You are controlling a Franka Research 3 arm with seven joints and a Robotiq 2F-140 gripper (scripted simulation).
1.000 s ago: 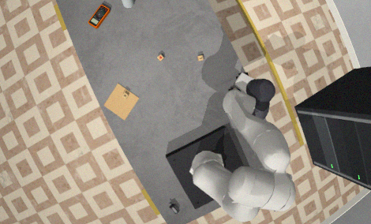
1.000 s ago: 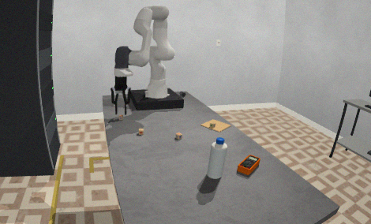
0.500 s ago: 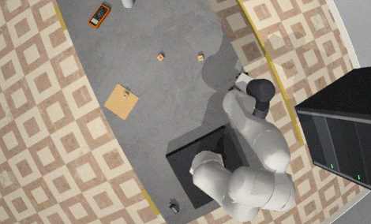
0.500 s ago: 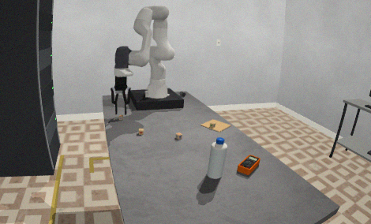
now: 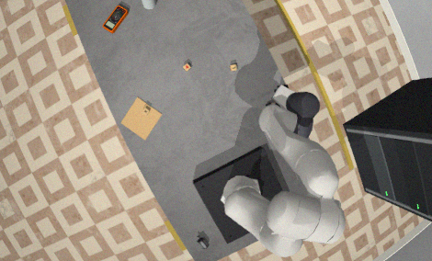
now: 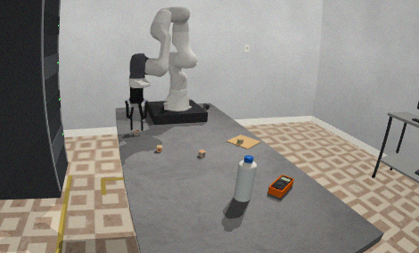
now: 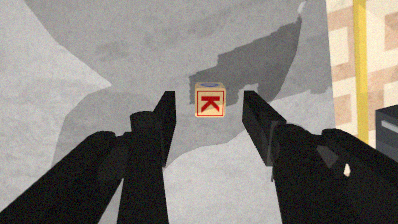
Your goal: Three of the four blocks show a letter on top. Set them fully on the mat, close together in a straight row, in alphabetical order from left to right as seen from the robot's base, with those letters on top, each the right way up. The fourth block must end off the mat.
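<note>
Now: the red k block 50 mm below my hand. The rest, counted from my hand: white bottle: 710 mm ahead, 290 mm to the left, 20 mm above; tan mat: 560 mm to the left, 220 mm ahead, 60 mm below.
</note>
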